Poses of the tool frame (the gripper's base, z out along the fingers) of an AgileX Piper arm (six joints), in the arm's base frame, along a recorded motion.
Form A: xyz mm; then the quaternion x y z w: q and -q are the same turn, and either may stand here.
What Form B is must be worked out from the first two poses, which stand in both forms.
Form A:
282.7, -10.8, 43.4, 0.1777, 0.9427, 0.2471, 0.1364
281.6, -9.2, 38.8, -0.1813, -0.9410, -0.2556, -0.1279
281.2, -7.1, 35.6, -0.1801, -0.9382, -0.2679, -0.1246
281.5, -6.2, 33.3, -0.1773, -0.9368, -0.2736, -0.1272
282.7, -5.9, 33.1, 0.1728, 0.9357, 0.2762, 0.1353
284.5, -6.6, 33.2, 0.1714, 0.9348, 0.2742, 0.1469
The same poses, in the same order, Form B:
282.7, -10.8, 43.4, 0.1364, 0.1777, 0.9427, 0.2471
281.6, -9.2, 38.8, 0.1279, 0.1813, 0.9410, 0.2556
281.2, -7.1, 35.6, 0.1246, 0.1801, 0.9382, 0.2679
281.5, -6.2, 33.3, 0.1272, 0.1773, 0.9368, 0.2736
282.7, -5.9, 33.1, 0.1353, 0.1728, 0.9357, 0.2762
284.5, -6.6, 33.2, 0.1469, 0.1714, 0.9348, 0.2742

